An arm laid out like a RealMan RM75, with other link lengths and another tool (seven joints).
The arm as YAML. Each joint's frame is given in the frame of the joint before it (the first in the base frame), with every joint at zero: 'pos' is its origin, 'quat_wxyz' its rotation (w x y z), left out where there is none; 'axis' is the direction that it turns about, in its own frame. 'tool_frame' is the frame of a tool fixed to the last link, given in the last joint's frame.
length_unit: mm
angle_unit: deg
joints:
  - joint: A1
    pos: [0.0, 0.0, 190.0]
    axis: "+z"
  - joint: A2
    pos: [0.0, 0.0, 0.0]
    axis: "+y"
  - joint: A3
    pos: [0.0, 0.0, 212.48]
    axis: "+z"
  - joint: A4
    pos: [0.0, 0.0, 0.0]
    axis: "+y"
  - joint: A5
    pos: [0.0, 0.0, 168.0]
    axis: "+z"
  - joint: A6
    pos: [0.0, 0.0, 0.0]
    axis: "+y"
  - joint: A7
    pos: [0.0, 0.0, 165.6]
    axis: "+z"
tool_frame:
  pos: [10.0, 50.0, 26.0]
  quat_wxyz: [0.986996, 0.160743, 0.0, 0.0]
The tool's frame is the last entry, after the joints.
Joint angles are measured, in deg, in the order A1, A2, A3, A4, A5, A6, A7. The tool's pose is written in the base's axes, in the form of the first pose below.
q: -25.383, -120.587, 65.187, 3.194, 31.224, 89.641, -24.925
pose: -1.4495, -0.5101, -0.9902, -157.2, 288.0, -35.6
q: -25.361, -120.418, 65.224, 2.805, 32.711, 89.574, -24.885
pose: -1.4784, -0.5090, -0.9818, -157.7, 285.4, -40.2
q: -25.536, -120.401, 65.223, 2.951, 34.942, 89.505, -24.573
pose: -1.5198, -0.4911, -0.9797, -154.9, 282.3, -46.4
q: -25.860, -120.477, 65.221, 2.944, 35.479, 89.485, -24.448
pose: -1.5316, -0.4842, -0.9830, -152.8, 282.1, -48.4
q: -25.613, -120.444, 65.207, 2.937, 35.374, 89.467, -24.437
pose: -1.5278, -0.4874, -0.9789, -154.3, 281.7, -48.0
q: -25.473, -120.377, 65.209, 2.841, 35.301, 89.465, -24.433
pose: -1.5259, -0.4901, -0.9753, -155.5, 281.5, -47.7
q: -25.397, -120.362, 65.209, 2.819, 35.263, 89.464, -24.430
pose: -1.5248, -0.4913, -0.9739, -156.0, 281.4, -47.6
